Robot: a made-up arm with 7 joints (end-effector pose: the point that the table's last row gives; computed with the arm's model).
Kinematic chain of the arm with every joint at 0, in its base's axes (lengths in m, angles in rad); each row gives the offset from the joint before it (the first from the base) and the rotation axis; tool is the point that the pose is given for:
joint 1: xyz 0 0 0.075 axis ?
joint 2: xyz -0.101 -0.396 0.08 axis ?
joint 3: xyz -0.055 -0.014 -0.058 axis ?
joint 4: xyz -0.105 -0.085 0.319 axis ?
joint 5: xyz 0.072 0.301 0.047 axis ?
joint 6: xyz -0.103 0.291 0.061 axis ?
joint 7: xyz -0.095 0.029 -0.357 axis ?
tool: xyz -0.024 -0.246 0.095
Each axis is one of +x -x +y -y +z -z.
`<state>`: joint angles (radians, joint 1 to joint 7).
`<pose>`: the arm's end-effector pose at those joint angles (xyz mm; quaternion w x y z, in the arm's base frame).
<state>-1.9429 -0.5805 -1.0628 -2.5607 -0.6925 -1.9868 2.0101</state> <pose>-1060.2 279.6 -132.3 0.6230 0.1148 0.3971 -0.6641</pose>
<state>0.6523 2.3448 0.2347 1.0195 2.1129 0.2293 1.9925</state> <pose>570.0 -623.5 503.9 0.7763 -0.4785 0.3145 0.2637</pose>
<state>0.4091 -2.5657 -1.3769 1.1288 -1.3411 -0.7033 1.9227</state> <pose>520.7 -337.7 830.6 0.6149 0.6522 -0.4429 -0.0190</pose>
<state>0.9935 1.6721 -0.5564 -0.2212 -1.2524 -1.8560 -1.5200</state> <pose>184.8 -988.5 770.8 0.6687 -0.7180 -0.1472 0.1245</pose>
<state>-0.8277 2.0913 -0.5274 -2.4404 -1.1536 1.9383 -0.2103</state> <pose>-223.4 -89.5 285.8 0.5683 -0.1200 0.7897 -0.1978</pose>
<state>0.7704 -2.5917 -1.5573 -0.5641 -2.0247 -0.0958 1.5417</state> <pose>401.7 -396.3 191.8 0.9065 -0.2331 -0.0459 -0.3490</pose>
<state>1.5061 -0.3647 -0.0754 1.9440 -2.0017 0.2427 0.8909</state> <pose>446.5 -117.8 652.6 0.6472 0.2739 0.7073 0.0762</pose>
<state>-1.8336 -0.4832 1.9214 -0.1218 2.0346 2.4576 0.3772</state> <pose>-518.5 -8.8 666.9 0.2156 -0.8835 -0.2639 -0.3212</pose>
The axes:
joint 1: +z
joint 2: +z
joint 3: -z
joint 4: +x
joint 5: +z
joint 6: -y
joint 7: +z

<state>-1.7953 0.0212 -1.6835 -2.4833 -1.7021 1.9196 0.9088</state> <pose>-270.4 185.9 94.3 0.5704 0.7681 0.2446 -0.1576</pose>
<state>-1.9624 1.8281 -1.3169 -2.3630 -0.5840 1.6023 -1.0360</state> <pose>167.5 257.3 288.0 0.0205 0.0902 -0.8211 0.5633</pose>
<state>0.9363 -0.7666 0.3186 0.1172 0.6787 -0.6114 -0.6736</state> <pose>-273.9 -242.4 476.0 0.9616 -0.1144 0.2434 -0.0555</pose>
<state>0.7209 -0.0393 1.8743 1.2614 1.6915 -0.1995 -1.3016</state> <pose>-8.4 -204.1 185.7 0.7906 0.3494 -0.3674 -0.3433</pose>
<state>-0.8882 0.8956 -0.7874 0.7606 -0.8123 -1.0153 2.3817</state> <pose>-761.1 319.8 912.2 0.1430 0.7210 0.0412 0.6767</pose>
